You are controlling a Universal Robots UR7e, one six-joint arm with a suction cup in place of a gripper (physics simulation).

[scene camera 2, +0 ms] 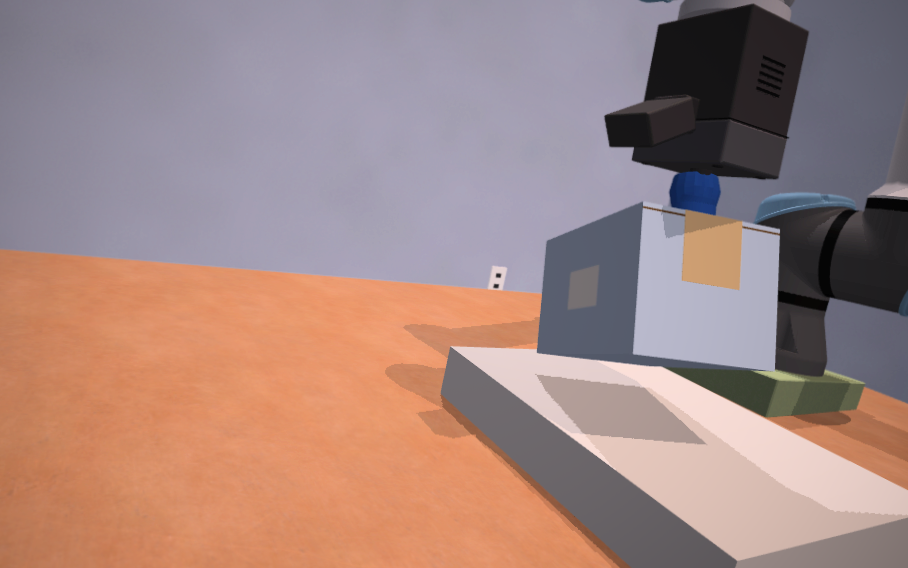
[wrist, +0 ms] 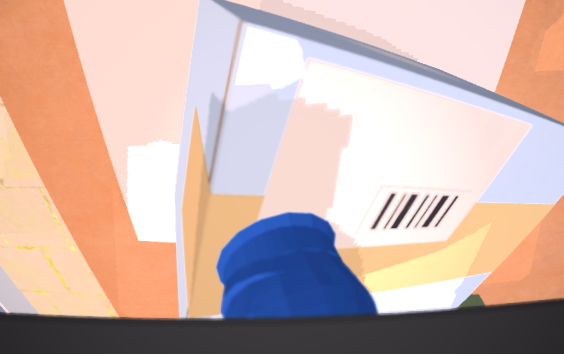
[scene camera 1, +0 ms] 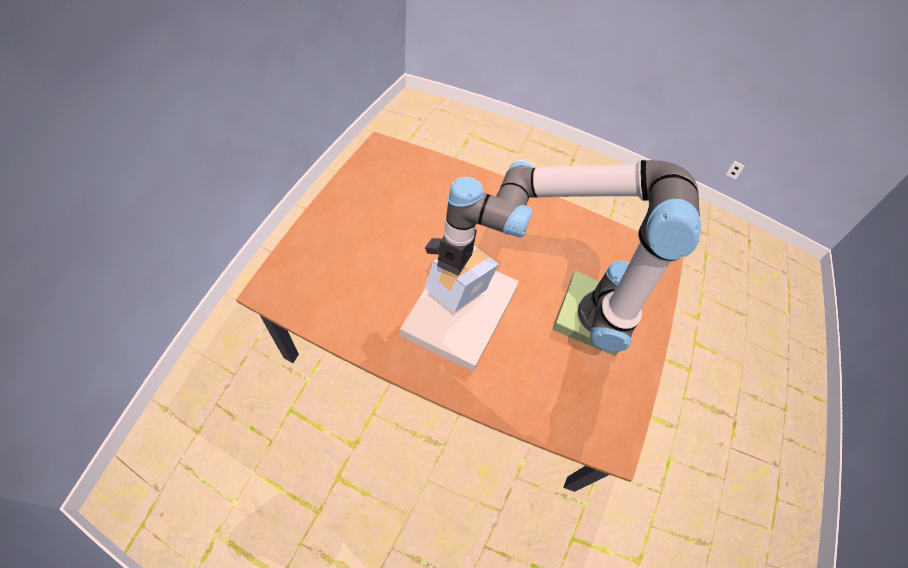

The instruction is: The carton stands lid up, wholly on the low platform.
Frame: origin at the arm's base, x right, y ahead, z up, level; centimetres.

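Seen in the pictures: hand at its tool point: [scene camera 2: 688, 234] [wrist: 276, 230].
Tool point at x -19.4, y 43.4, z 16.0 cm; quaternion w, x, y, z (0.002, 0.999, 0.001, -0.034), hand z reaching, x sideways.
Observation:
A point is followed by its place in that frame.
The pale blue carton [scene camera 1: 471, 287] @[y 37.2, x -20.0, z 13.7 cm] [scene camera 2: 587, 293] @[y 47.9, x -15.4, z 9.9 cm] [wrist: 386, 140] @[y 46.7, x -16.9, z 16.5 cm] has tan tape and a barcode label on its lid, and the lid faces up. It hangs slightly tilted, just above the far left part of the low white platform [scene camera 1: 463, 333] @[y 34.6, x -27.2, z 0.9 cm] [scene camera 2: 519, 406] @[y 51.6, x -15.1, z 0.3 cm]. Its shadow falls on the platform top, so it seems a little clear of it. My blue suction cup [scene camera 2: 694, 192] [wrist: 291, 267] presses on the taped lid from above and holds the carton. In scene camera 1 the cup is hidden under the black tool [scene camera 1: 453, 256].
The platform lies on the orange table [scene camera 1: 339, 237] @[y 88.5, x -14.1, z -3.9 cm] [scene camera 2: 283, 395] @[y 67.0, x -3.7, z -3.9 cm]. The arm's base stands on a green pad [scene camera 1: 572, 304] @[y 9.5, x -1.2, z 0.4 cm] to the right of the platform. A wall socket [scene camera 2: 497, 277] shows beyond the table.

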